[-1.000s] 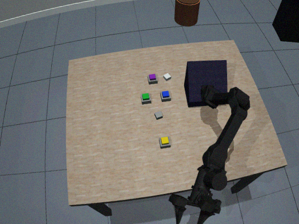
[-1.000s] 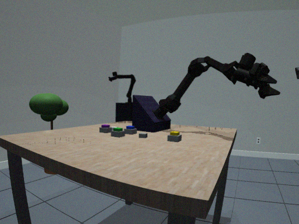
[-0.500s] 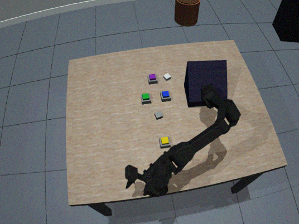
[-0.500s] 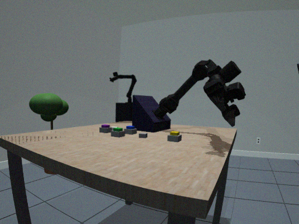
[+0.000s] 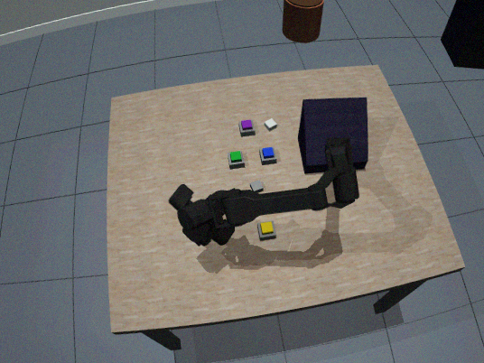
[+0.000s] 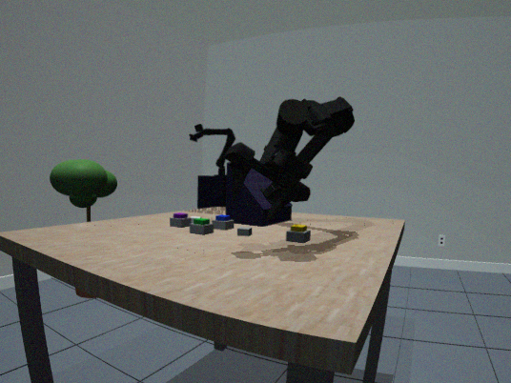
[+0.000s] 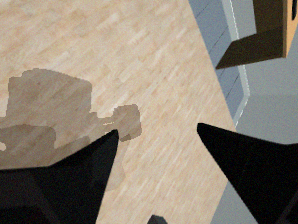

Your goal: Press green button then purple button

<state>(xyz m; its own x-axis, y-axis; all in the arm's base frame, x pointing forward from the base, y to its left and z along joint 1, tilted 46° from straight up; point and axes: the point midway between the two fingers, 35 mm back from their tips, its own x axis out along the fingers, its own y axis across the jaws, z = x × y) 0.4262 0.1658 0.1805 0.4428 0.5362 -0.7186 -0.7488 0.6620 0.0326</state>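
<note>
Now: the green button 13 cm behind my gripper tip, 26 cm to the right of it and 6 cm below it. From my gripper tip the other things lie so: grey block 19 cm behind, 16 cm to the right, 8 cm below; blue button 23 cm behind, 27 cm to the right, 6 cm below; yellow button 21 cm behind, 6 cm below.
</note>
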